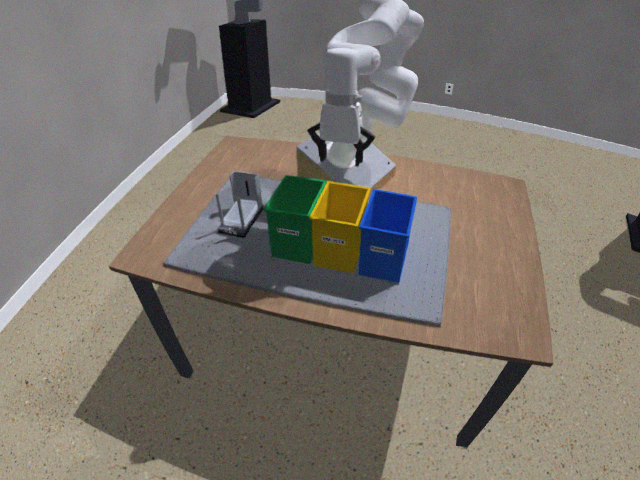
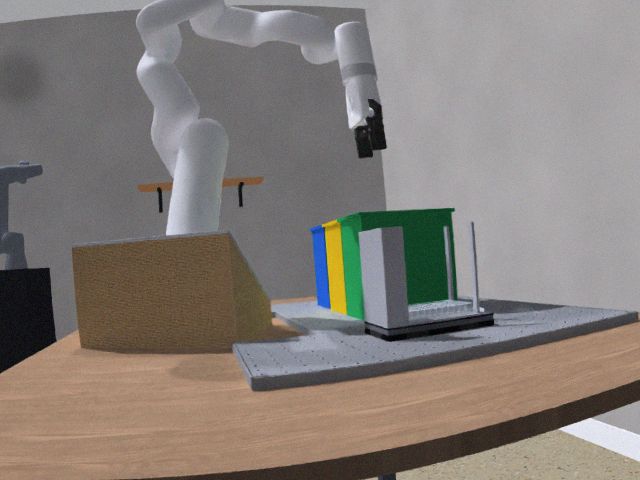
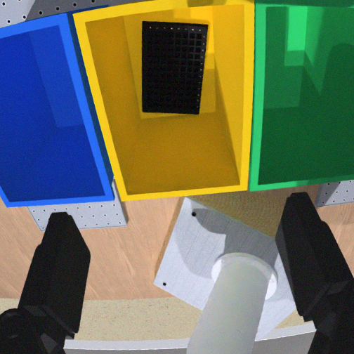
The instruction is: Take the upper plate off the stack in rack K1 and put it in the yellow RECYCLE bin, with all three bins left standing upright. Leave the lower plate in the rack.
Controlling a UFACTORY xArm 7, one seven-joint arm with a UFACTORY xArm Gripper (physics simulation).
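Places are measured from the arm's base along level axes (x ahead, y left, z up), in millimetres.
Where they show: gripper, fingertip midpoint: [image 1: 340, 161] [image 2: 372, 153]; arm's base, link origin: [image 1: 340, 155] [image 2: 188, 269].
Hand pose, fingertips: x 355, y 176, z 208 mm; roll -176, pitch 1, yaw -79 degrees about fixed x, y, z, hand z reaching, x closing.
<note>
Each offset is from my fingertips to the top centre of the thing. Level surfaces: height alone.
A black gridded plate [image 3: 174, 69] lies inside the yellow RECYCLE bin @[13 mm back, 2 mm right, 136 mm down] [image 1: 336, 246] [image 2: 335, 266] [image 3: 182, 195], low down near its floor. A clear, pale plate [image 1: 240, 212] [image 2: 439, 308] sits low in rack K1 @[15 mm ahead, 361 mm right, 173 mm down] [image 1: 246, 187] [image 2: 383, 279], between the tall end panel and the thin posts. The green bin @[14 mm ahead, 131 mm right, 136 mm down] [image 1: 290, 242] [image 2: 429, 258] [image 3: 254, 125] and the blue bin @[40 mm back, 132 mm left, 136 mm down] [image 1: 383, 258] [image 2: 320, 268] [image 3: 90, 130] stand upright on either side of the yellow bin, which is upright too. My gripper [image 1: 341, 155] [image 2: 370, 152] [image 3: 180, 225] is open and empty, raised above the bins' rims.
The bins and rack stand on a grey perforated board @[316 mm down] [image 1: 413, 302] [image 2: 310, 369] on the wooden table @[329 mm down] [image 1: 496, 258] [image 2: 155, 413]. The arm's base block [image 1: 310, 164] [image 2: 155, 294] is behind the bins. The green bin stands between the rack and the yellow bin.
</note>
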